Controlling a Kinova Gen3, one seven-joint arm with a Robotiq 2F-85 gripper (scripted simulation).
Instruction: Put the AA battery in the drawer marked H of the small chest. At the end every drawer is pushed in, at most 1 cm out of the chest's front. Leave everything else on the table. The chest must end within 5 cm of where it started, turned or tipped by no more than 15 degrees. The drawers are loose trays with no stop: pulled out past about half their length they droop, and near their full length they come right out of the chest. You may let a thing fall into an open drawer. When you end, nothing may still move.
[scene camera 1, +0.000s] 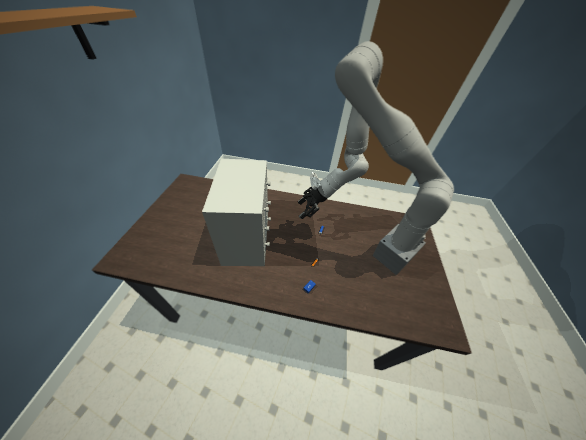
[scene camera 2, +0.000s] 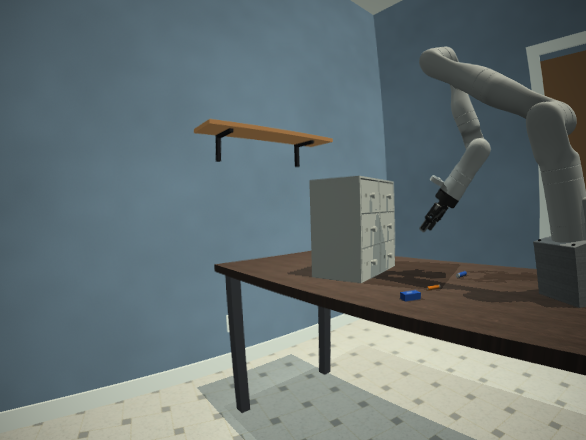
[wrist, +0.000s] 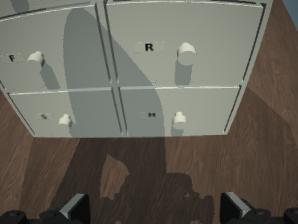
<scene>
In view: a pale chest (scene camera 2: 335, 203).
The pale chest also shows in scene camera 1 (scene camera 1: 233, 210).
</scene>
